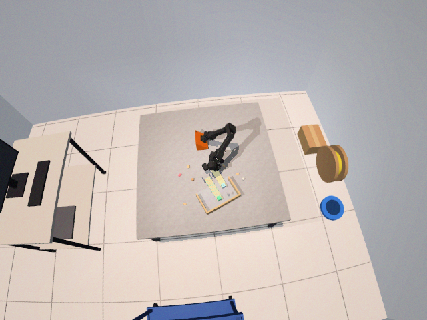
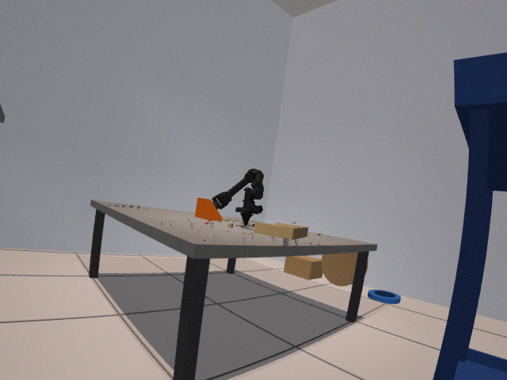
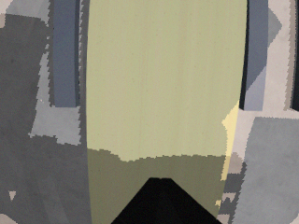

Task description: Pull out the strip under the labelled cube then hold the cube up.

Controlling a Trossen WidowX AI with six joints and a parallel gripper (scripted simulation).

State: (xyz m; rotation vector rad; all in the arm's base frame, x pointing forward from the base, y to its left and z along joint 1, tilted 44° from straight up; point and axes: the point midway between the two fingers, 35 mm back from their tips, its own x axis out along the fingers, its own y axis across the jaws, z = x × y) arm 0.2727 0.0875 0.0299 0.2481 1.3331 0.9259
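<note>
My gripper tip is now 80 mm short of the yellow strip and 40 mm to the right of it. Also, from my gripper tip: labelled cube: 180 mm ahead, 80 mm to the left, 20 mm above.
</note>
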